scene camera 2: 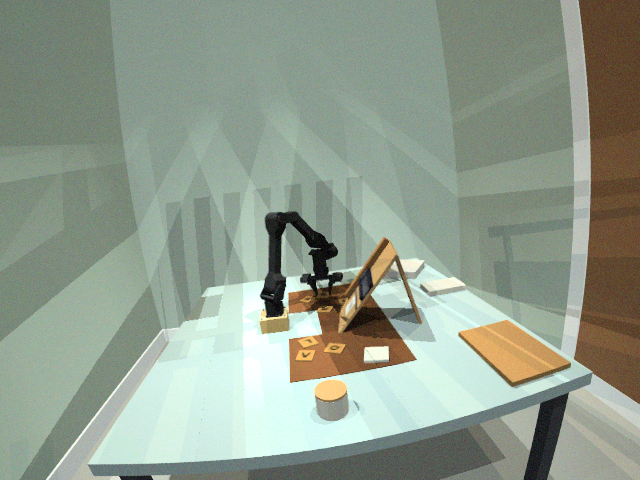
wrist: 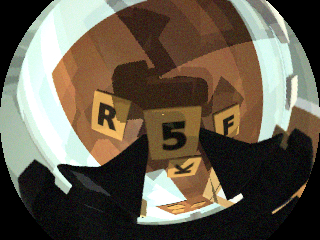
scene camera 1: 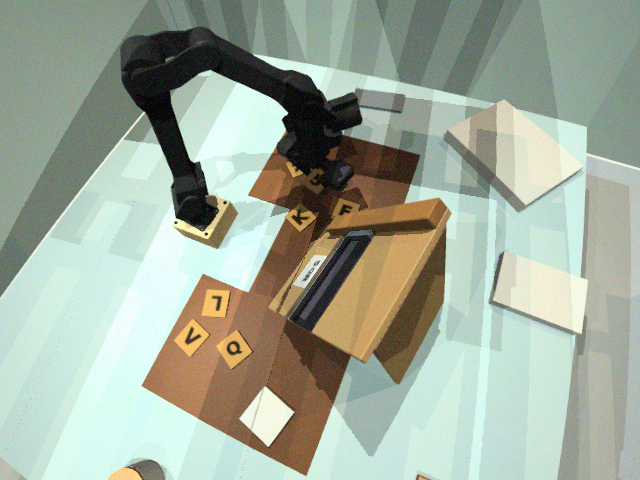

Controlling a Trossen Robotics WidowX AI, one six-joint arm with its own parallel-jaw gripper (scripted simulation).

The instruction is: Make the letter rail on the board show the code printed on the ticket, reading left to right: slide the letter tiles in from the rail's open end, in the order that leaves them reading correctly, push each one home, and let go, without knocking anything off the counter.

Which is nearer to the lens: the grey plate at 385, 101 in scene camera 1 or the v tile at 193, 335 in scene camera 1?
The v tile.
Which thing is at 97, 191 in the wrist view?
My gripper.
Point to a r tile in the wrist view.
At 109, 113
